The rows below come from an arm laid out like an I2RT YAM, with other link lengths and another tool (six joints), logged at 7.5 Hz.
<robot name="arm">
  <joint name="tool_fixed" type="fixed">
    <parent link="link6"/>
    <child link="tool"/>
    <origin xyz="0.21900 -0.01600 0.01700" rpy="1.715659 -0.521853 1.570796"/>
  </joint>
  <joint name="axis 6" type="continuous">
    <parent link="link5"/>
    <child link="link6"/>
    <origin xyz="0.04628 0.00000 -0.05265"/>
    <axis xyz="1 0 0"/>
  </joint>
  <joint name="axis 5" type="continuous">
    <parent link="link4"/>
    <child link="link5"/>
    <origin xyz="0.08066 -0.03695 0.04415"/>
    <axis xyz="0 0 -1"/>
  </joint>
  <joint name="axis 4" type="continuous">
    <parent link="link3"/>
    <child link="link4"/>
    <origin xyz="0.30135 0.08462 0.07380"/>
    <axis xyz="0 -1 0"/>
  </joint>
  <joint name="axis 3" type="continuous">
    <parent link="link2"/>
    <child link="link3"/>
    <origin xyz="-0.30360 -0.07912 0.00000"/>
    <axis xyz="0 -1 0"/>
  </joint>
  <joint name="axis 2" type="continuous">
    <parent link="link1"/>
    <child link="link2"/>
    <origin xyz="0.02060 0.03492 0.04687"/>
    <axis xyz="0 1 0"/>
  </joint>
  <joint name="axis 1" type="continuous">
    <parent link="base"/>
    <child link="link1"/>
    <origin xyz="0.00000 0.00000 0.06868"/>
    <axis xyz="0 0 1"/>
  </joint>
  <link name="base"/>
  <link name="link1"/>
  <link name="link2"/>
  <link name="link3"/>
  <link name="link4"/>
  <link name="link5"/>
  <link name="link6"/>
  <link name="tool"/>
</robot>
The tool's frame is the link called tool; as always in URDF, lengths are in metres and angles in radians. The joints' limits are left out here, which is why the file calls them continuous.
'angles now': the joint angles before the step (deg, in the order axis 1, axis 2, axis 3, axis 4, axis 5, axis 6). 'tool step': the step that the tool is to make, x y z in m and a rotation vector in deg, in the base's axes. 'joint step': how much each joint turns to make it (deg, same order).
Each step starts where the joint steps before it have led.
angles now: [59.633, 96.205, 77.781, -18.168, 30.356, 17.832]
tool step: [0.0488, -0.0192, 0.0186, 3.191, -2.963, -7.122]
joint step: [-3.622, 3.317, 3.600, 3.158, 3.335, 1.579]
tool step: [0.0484, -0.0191, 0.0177, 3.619, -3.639, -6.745]
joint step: [-3.498, 3.949, 3.663, 4.674, 3.218, 1.165]
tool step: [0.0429, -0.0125, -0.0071, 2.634, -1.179, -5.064]
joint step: [-3.149, 5.556, 4.236, 2.911, 1.343, 1.963]
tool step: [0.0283, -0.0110, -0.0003, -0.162, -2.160, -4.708]
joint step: [-1.351, 4.711, 4.263, 1.794, 3.776, -0.065]
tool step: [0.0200, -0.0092, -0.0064, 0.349, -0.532, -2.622]
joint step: [-1.424, 3.117, 2.747, 0.637, 1.147, 0.517]
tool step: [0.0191, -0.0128, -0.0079, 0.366, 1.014, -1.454]
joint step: [-2.080, 2.140, 2.747, -1.614, -0.993, 0.823]
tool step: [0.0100, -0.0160, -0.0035, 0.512, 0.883, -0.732]
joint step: [-1.856, -0.152, 0.026, -0.788, -1.445, 0.488]
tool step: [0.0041, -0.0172, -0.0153, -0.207, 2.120, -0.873]
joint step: [-1.560, -0.190, -0.892, -1.675, -1.204, 1.024]
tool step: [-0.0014, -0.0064, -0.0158, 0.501, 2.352, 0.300]
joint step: [-0.841, -0.324, -0.988, -1.640, -1.958, 1.358]
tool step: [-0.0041, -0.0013, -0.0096, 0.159, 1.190, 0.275]
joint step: [-0.077, -0.384, -1.133, -0.483, -0.774, 0.705]
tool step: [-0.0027, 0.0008, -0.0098, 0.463, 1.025, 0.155]
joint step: [0.004, 0.084, -0.644, -0.320, -0.688, 0.947]
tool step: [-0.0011, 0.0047, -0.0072, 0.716, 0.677, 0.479]
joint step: [0.108, 0.370, -0.120, 0.003, -0.862, 0.742]
